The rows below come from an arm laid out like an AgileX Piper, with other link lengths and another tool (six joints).
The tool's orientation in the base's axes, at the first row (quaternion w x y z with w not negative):
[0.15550, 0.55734, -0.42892, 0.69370]
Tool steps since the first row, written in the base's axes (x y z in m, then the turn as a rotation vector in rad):
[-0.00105, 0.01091, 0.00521, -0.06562, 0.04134, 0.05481]
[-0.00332, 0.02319, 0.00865, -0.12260, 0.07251, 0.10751]
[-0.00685, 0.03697, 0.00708, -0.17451, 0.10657, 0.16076]
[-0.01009, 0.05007, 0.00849, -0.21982, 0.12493, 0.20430]
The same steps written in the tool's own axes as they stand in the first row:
[0.00221, -0.00784, -0.00900, 0.06053, -0.00172, -0.07316]
[0.00286, -0.01488, -0.01985, 0.11895, -0.00260, -0.13300]
[-0.00102, -0.01981, -0.03271, 0.17545, -0.00892, -0.19182]
[-0.00211, -0.02581, -0.04484, 0.22508, -0.00656, -0.23445]

